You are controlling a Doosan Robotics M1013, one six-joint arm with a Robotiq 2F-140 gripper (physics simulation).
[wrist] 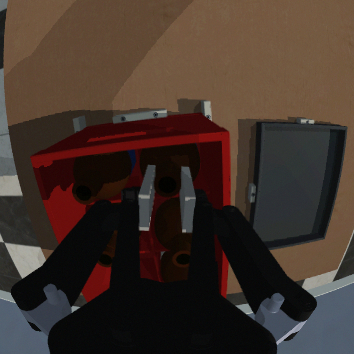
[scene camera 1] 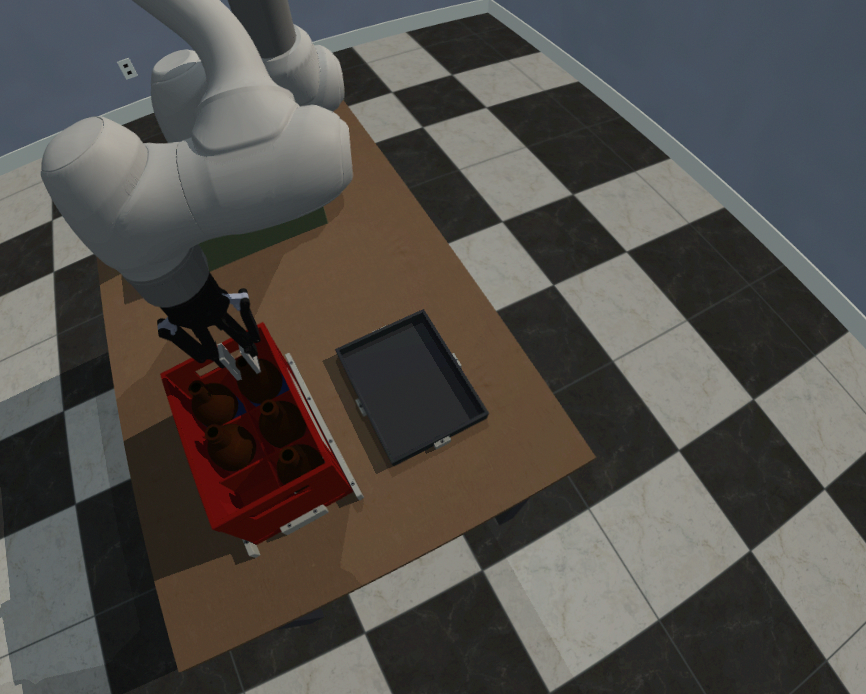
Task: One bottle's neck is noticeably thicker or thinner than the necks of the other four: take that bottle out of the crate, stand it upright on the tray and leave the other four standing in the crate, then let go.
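Frame: origin at the arm's base, x back, y right, z up, level; centimetres.
Seen in the pictures: gripper, fingertip midpoint: (wrist: 167, 179) (scene camera 1: 247, 368).
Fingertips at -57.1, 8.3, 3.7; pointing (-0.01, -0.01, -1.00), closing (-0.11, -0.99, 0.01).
A point is followed by its place in that frame, as x, y, z.
The red crate (scene camera 1: 303, 498) @(-79.5, 8.3, -0.8) (wrist: 150, 134) @(-52.2, 9.5, 4.9) holds brown bottles standing in its compartments. My gripper (scene camera 1: 244, 365) @(-57.1, 8.3, 3.7) (wrist: 167, 179) @(-57.1, 8.3, 3.7) points down into it and is shut on the neck of the bottle (scene camera 1: 265, 384) @(-59.6, 6.9, 0.9) (wrist: 177, 155) @(-55.2, 7.1, 1.9) in the corner compartment nearest the arm, on the tray side. That bottle is upright in the crate. The other bottles (scene camera 1: 213, 406) @(-59.5, 16.1, 1.5) (scene camera 1: 231, 448) @(-67.9, 15.4, 1.6) (scene camera 1: 281, 425) @(-68.1, 6.8, 1.7) (scene camera 1: 297, 462) @(-75.7, 6.3, 3.9) stand upright too; fingers hide parts of them in the wrist view. Neck thickness is hard to compare. The dark tray (scene camera 1: 412, 390) @(-67.4, -15.9, -10.3) (wrist: 295, 185) @(-65.6, -15.5, -10.3) lies beside the crate with no bottle on it.
Pale brackets (scene camera 1: 323, 426) @(-67.2, 1.5, -7.8) (wrist: 140, 116) @(-51.8, 11.9, -7.8) sit along the crate's sides, and small ones (scene camera 1: 441, 441) @(-79.0, -15.8, -9.3) (wrist: 305, 121) @(-53.2, -15.6, -9.3) sit at the tray's edges. A green block (scene camera 1: 267, 237) @(-19.0, -3.6, -7.9) is partly hidden behind the arm. The crate walls and dividers stand close around the bottles.
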